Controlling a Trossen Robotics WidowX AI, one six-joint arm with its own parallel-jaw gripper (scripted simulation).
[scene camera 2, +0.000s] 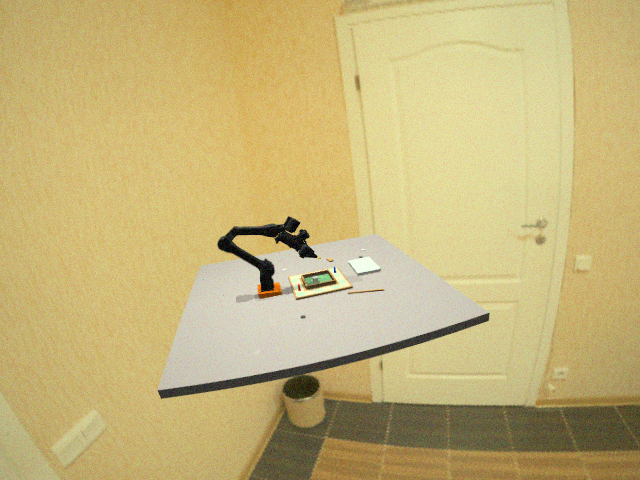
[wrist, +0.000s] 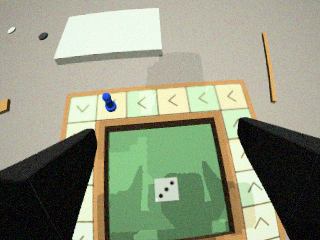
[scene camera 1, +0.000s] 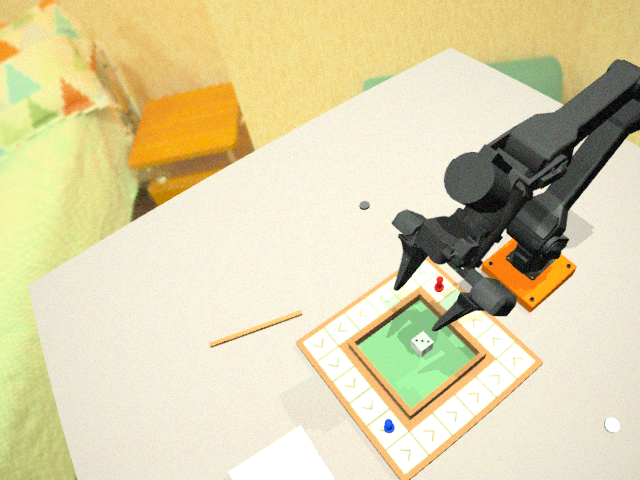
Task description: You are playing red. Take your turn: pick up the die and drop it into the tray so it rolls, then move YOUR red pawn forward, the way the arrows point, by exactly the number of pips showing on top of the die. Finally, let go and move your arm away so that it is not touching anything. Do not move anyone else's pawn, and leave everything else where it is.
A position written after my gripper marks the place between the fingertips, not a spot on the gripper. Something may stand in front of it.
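Note:
Holding nothing, my gripper (scene camera 1: 413, 309) is open, and I see the gripper (wrist: 167, 131) from the wrist too. There is a green tray (scene camera 1: 389, 349), and the wrist view gives me the tray (wrist: 135, 158) as well. I can also see a white pad (wrist: 86, 38).

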